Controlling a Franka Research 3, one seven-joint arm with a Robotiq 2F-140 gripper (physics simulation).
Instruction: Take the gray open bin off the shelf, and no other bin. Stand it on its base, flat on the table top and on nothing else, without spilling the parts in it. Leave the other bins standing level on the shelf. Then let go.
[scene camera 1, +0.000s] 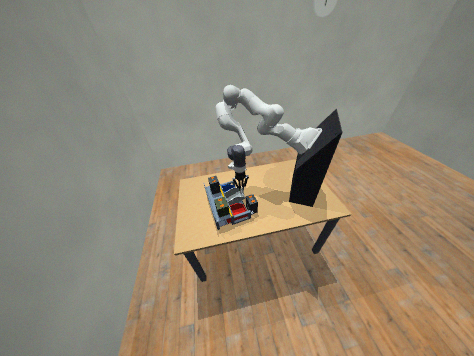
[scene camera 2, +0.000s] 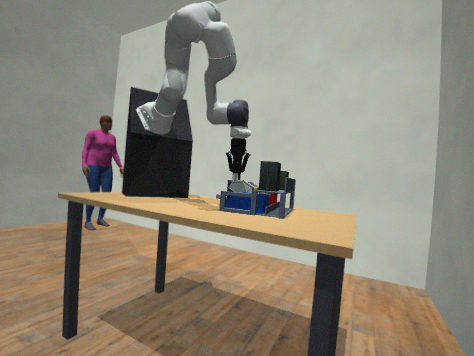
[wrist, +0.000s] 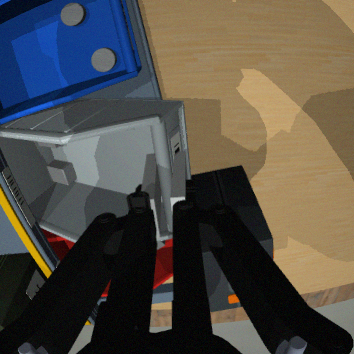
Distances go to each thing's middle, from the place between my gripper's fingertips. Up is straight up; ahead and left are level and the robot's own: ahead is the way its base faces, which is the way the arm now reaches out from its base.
The gray open bin (wrist: 106, 139) is 7 cm ahead of my hand, 2 cm to the right of it and 2 cm below it. The rest, counted from my hand: blue bin (wrist: 53, 65) 13 cm to the right, 8 cm ahead, 6 cm below; red bin (wrist: 163, 262) 12 cm ahead, 10 cm to the left, 6 cm below.
